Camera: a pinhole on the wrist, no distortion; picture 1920 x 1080 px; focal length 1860.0 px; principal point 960.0 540.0 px. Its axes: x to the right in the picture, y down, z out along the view. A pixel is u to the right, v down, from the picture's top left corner.
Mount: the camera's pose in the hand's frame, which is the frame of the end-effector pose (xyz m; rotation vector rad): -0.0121 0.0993 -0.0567 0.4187 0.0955 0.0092
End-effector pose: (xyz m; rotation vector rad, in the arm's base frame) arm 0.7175 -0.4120 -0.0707 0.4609 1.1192 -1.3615
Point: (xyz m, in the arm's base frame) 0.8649 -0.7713 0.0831
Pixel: 975.9 958.0
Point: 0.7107 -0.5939 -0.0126
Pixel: 1195.3 162.3
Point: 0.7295 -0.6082 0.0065
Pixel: 1095.3 298.8
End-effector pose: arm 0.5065 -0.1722 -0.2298 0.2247 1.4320 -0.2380
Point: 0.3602 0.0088 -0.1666
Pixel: behind the camera
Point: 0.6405 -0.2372 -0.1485
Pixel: 390.2 348.0
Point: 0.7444 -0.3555 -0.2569
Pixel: 1134.6 298.8
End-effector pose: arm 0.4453 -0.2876 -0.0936 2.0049 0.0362 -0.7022
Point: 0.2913 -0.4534 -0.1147
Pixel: 342.9 812.2
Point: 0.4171 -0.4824 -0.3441
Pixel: 1565.7 271.2
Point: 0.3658 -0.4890 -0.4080
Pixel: 1405.3 165.4
